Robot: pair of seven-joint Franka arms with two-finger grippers.
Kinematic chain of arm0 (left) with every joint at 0, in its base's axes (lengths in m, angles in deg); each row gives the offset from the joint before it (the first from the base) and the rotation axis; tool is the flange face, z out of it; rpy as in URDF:
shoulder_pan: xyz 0 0 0.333 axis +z
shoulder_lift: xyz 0 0 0 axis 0.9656 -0.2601 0
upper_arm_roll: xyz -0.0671 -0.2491 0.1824 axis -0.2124 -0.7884 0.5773
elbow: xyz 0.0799 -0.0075 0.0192 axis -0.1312 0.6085 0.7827
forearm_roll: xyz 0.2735 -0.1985 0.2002 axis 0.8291 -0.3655 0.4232
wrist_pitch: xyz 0 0 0 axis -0.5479 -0.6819 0.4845
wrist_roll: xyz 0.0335 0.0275 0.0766 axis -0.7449 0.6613 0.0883
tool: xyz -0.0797 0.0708 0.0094 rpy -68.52 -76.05 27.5
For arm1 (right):
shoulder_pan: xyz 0 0 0.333 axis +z
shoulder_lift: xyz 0 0 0 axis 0.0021 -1 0
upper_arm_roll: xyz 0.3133 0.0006 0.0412 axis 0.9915 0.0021 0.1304
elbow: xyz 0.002 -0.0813 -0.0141 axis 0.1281 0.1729 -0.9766
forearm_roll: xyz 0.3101 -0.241 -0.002 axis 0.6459 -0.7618 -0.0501
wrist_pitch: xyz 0 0 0 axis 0.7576 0.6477 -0.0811
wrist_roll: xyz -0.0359 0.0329 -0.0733 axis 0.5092 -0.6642 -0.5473
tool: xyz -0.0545 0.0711 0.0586 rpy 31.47 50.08 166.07
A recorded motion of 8 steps. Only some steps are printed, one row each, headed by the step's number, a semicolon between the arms.
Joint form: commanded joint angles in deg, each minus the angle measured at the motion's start. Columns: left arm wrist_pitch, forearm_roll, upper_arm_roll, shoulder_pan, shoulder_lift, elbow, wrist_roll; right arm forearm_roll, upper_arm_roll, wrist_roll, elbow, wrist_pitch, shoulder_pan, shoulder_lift.
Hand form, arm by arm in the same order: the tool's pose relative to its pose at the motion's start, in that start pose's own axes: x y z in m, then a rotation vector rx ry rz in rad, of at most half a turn. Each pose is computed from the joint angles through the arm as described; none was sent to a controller.
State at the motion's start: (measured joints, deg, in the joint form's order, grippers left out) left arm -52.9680 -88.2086 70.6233 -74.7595 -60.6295 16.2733 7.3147; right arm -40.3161 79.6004 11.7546 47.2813 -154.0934 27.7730 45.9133
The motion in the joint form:
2: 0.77 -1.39 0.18 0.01 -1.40 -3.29 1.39; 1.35 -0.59 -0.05 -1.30 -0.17 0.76 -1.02
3: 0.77 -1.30 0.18 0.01 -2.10 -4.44 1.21; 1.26 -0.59 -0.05 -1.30 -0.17 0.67 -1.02
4: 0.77 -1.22 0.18 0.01 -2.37 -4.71 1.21; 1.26 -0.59 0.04 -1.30 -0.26 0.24 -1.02
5: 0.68 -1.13 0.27 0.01 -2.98 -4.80 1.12; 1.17 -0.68 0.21 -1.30 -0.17 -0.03 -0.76
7: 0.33 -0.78 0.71 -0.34 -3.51 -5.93 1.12; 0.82 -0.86 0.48 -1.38 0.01 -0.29 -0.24
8: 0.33 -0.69 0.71 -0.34 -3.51 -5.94 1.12; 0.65 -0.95 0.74 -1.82 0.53 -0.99 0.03
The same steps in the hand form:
2: 0.0061 0.0015 -0.0119 -0.0277 0.0159 0.0226; 0.0044 -0.0046 0.0028 0.0147 0.0060 0.0077
3: 0.0098 0.0017 -0.0143 -0.0278 0.0238 0.0194; 0.0049 -0.0037 0.0023 0.0138 0.0067 0.0082
4: 0.0113 0.0016 -0.0138 -0.0267 0.0240 0.0193; 0.0071 0.0002 -0.0001 0.0162 0.0110 0.0133
5: 0.0149 0.0010 -0.0085 -0.0244 0.0167 0.0159; 0.0083 0.0022 -0.0045 0.0175 0.0158 0.0127
7: 0.0185 0.0001 -0.0129 -0.0199 0.0341 0.0140; 0.0094 0.0033 -0.0124 0.0166 0.0250 0.0063
8: 0.0185 -0.0001 -0.0130 -0.0184 0.0345 0.0139; 0.0128 0.0071 -0.0215 0.0209 0.0315 0.0065

